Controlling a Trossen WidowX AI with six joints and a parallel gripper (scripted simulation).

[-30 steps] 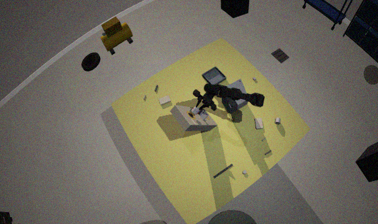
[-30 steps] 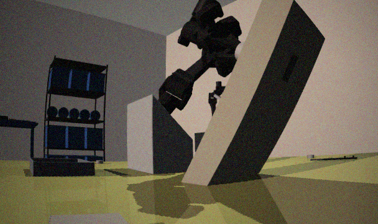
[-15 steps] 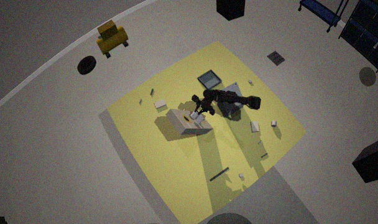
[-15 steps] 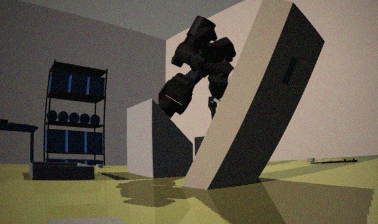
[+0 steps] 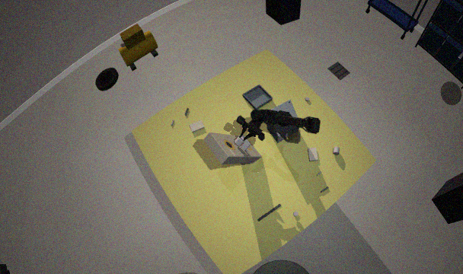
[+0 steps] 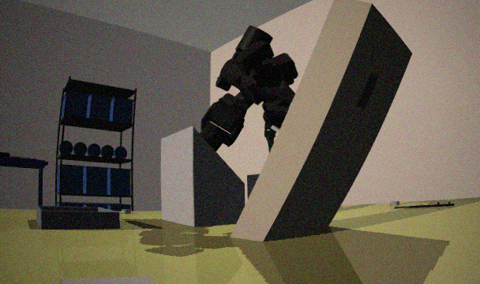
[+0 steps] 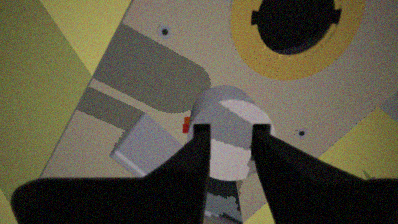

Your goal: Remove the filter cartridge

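Now: gripper tip 1 cm short of the round filter cartridge and 1 cm above it. The rest, counted from my gripper tip: tray: 31 cm to the right, 31 cm behind, 20 cm below; then service panel: 5 cm below, 5 cm ahead, 1 cm to the left.
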